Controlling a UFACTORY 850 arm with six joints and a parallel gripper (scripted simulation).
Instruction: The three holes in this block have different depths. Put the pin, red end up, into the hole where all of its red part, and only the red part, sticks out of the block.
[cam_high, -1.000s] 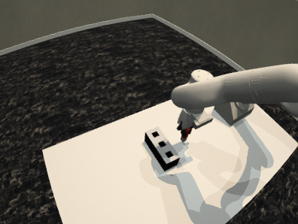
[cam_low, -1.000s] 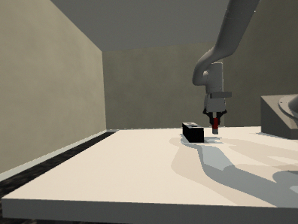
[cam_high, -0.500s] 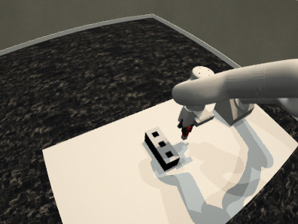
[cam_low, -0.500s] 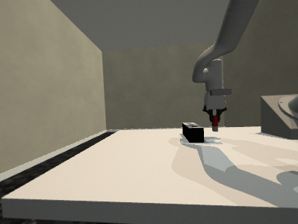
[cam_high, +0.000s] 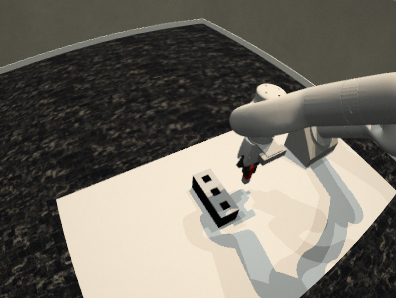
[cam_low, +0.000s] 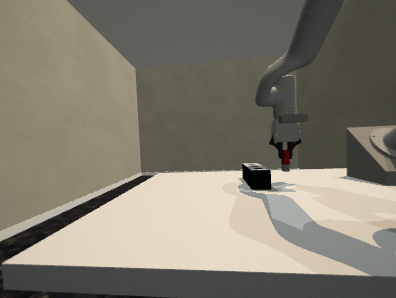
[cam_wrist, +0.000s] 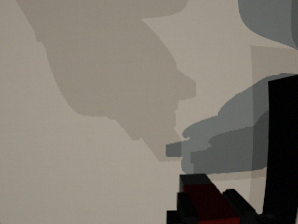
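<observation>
Right now the black block is 13 cm ahead of my hand, 8 cm below it and 2 cm to the right of it. The rest, counted from my hand: pin (1 cm below).
</observation>
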